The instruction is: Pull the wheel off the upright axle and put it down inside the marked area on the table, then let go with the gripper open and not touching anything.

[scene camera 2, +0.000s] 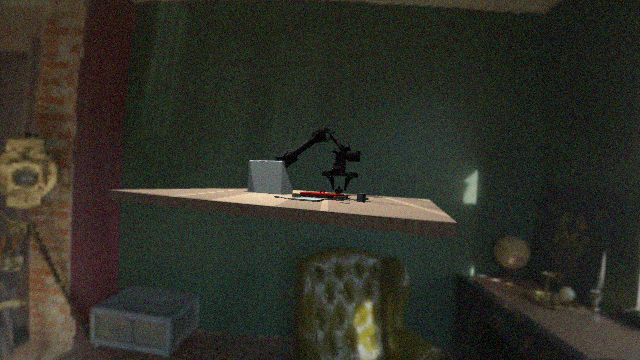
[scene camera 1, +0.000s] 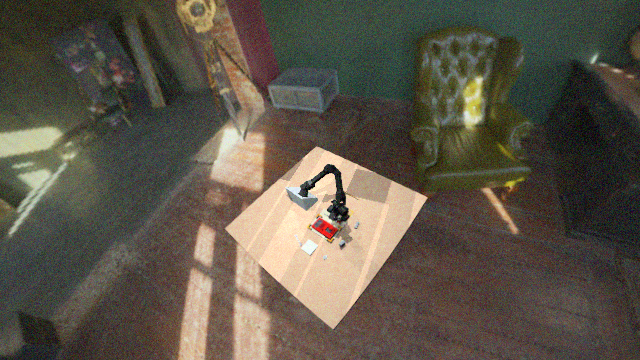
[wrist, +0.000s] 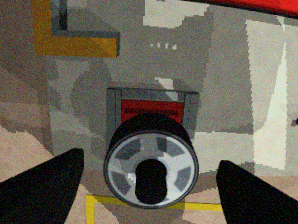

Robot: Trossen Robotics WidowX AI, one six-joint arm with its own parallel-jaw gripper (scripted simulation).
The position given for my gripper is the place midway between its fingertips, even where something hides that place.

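Note:
There is my gripper (wrist: 151, 164), open, holding nothing. I can see a wheel (wrist: 149, 136) as well. And a grey plate (wrist: 228, 69) is here in the scene too.

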